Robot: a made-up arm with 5 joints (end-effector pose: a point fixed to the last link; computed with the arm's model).
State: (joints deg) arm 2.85 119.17 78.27 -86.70 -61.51
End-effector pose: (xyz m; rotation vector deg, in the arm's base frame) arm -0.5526 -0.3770 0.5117 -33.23 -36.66 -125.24
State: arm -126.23 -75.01 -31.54 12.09 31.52
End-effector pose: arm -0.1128 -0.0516 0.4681 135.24 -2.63 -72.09
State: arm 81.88 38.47 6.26 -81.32 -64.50
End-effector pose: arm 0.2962 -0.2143 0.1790 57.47 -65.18 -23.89
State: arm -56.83 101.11 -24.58 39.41 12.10
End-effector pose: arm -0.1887 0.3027 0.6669 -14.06 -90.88 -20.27
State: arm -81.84 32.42 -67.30 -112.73 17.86
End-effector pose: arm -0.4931 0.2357 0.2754 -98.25 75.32 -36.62
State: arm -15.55 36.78 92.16 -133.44 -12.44
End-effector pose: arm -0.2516 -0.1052 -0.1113 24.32 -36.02 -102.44
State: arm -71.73 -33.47 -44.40 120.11 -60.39
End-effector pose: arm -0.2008 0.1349 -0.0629 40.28 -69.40 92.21
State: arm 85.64 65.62 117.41 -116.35 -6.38
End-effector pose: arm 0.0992 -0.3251 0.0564 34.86 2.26 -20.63
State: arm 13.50 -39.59 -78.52 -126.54 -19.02
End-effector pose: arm 0.0515 -0.3584 0.2543 -99.97 -75.18 -84.26
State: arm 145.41 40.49 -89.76 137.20 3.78
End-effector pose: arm 0.3685 -0.2860 0.4363 -105.66 -104.32 -45.57
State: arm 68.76 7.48 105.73 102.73 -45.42
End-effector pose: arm -0.1046 -0.2382 -0.2786 -21.28 20.38 28.76
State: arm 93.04 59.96 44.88 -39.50 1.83
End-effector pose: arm 0.3190 -0.2734 0.3619 63.72 -77.45 12.60
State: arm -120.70 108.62 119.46 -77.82 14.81
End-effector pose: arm -0.0614 0.6385 0.4071 42.61 -0.30 132.24
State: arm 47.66 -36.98 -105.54 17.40 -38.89
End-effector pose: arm 0.1523 0.3464 0.2294 37.40 -128.71 70.30
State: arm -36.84 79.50 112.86 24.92 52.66
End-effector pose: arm -0.8676 0.1618 0.5015 100.50 90.08 89.36
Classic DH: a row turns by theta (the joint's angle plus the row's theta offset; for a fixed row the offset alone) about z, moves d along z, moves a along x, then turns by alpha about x. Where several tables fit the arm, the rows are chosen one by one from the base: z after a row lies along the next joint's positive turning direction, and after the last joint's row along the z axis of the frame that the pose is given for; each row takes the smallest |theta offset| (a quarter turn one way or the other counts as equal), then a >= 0, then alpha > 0; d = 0 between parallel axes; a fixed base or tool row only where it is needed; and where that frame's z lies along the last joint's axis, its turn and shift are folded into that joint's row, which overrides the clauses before.
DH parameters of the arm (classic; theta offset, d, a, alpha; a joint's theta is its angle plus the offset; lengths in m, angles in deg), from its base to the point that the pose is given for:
base (fixed): -21.8 0 -0.0539 0
joint 1: 21.8 0.5 -0.1 -90
joint 2: 52.14 -0.3881 0.3632 130.14
joint 3: -47.62 -0.3978 0.021 71.91
joint 4: 67.13 0.0565 -0.0667 116.52
joint 5: -66.11 0 0.0447 0
tool (fixed): -153.43 -0.2955 0 0

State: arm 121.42 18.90 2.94 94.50 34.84
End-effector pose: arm 0.3425 -0.4089 0.1640 -113.69 40.55 47.23
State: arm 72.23 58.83 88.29 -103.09 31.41
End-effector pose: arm 0.1105 -0.4008 0.0209 19.87 -35.01 11.09
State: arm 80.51 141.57 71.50 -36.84 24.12
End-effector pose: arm 0.2989 -0.3517 0.7488 -17.86 -58.22 41.05
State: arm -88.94 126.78 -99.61 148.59 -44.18
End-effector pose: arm -0.0794 0.1689 0.8795 -108.47 60.12 85.79
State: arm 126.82 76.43 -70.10 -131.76 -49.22
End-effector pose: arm 0.5200 -0.0468 0.5074 -22.08 -141.73 80.09
